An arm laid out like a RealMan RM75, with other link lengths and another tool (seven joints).
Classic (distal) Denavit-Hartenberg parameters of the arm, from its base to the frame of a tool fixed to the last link. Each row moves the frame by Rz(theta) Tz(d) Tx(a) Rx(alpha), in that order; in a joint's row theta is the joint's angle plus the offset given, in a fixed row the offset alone. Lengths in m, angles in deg.
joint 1: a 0, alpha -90, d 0.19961, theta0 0
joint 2: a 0, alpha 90, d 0, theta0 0
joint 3: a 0, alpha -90, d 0.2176, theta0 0
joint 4: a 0, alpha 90, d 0, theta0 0
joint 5: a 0, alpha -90, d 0.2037, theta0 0
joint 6: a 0, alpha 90, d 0, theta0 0
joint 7: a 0.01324, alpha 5, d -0.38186, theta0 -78.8
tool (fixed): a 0, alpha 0, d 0.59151, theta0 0
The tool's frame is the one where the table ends.
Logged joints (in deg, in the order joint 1, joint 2, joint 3, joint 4, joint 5, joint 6, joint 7), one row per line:
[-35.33, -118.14, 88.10, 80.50, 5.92, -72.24, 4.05]
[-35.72, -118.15, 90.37, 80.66, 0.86, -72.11, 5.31]
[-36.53, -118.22, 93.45, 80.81, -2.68, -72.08, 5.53]
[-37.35, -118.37, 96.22, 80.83, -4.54, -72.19, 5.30]
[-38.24, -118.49, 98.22, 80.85, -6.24, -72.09, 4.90]
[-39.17, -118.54, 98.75, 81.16, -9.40, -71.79, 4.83]
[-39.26, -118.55, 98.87, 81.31, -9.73, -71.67, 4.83]
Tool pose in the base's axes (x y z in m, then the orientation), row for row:
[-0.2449, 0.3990, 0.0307, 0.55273, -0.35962, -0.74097, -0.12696]
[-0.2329, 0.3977, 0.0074, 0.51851, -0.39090, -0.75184, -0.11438]
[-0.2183, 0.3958, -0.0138, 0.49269, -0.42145, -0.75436, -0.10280]
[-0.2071, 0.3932, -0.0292, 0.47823, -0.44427, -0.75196, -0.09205]
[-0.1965, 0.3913, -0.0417, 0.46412, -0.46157, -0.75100, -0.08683]
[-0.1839, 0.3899, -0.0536, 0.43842, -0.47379, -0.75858, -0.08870]
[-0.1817, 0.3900, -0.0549, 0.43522, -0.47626, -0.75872, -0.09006]
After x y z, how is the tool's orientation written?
As a quaternion, w x y z.
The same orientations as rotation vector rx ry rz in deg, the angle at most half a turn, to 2 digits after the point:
[-48.72, -100.38, -17.20]
[-53.73, -103.35, -15.72]
[-58.58, -104.86, -14.29]
[-62.15, -105.20, -12.88]
[-64.98, -105.72, -12.22]
[-67.47, -108.03, -12.63]
[-67.92, -108.21, -12.84]

